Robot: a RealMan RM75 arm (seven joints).
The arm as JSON. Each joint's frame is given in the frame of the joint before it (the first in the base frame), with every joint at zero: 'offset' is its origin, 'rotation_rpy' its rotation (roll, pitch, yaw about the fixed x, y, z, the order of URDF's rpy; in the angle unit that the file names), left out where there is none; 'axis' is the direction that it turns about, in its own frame. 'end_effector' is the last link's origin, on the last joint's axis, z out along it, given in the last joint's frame.
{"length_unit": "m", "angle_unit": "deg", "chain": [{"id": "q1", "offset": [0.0, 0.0, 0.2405], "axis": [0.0, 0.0, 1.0]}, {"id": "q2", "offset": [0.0, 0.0, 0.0], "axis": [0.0, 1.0, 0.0]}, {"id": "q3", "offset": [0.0, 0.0, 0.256], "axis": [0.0, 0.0, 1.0]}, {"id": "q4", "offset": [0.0, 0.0, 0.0], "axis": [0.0, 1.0, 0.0]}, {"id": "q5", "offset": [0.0, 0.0, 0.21], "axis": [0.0, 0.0, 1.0]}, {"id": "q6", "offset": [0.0, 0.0, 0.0], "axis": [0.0, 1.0, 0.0]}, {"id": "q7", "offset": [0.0, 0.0, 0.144], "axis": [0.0, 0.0, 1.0]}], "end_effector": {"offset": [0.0, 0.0, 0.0]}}
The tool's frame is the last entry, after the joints.
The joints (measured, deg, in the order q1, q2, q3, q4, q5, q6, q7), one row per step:
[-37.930, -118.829, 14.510, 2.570, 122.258, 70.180, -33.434]
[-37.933, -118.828, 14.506, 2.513, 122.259, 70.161, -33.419]
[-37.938, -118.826, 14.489, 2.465, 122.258, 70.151, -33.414]
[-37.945, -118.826, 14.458, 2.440, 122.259, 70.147, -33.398]
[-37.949, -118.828, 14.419, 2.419, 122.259, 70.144, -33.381]
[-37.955, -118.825, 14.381, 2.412, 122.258, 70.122, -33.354]
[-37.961, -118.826, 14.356, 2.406, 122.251, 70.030, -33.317]
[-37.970, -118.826, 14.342, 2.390, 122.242, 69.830, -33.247]
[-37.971, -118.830, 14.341, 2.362, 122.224, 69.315, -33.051]
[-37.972, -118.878, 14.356, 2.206, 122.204, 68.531, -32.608]
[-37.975, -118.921, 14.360, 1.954, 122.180, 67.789, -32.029]
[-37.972, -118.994, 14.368, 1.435, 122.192, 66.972, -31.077]
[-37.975, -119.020, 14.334, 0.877, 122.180, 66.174, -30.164]
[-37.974, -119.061, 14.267, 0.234, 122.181, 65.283, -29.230]
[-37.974, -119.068, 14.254, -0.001, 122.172, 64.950, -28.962]
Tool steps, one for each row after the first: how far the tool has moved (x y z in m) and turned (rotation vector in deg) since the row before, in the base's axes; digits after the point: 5 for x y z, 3 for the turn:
[0.00007, -0.00012, -0.00019, -0.027, -0.018, 0.011]
[0.00009, -0.00006, -0.00013, -0.015, -0.031, 0.017]
[0.00008, 0.00002, -0.00004, 0.011, -0.022, 0.003]
[0.00007, 0.00002, -0.00003, 0.019, -0.026, 0.008]
[0.00000, 0.00011, 0.00004, 0.040, 0.007, 0.007]
[-0.00015, 0.00016, -0.00003, 0.052, 0.066, 0.039]
[-0.00036, 0.00024, -0.00012, 0.075, 0.163, 0.076]
[-0.00108, 0.00047, -0.00035, 0.177, 0.457, 0.183]
[-0.00127, 0.00019, -0.00124, 0.202, 0.674, 0.181]
[-0.00102, -0.00009, -0.00148, 0.185, 0.646, 0.074]
[-0.00064, -0.00101, -0.00270, 0.098, 0.715, -0.125]
[-0.00067, -0.00086, -0.00238, 0.115, 0.659, -0.079]
[-0.00066, -0.00111, -0.00279, 0.073, 0.666, -0.013]
[-0.00029, -0.00038, -0.00097, 0.002, 0.219, 0.053]

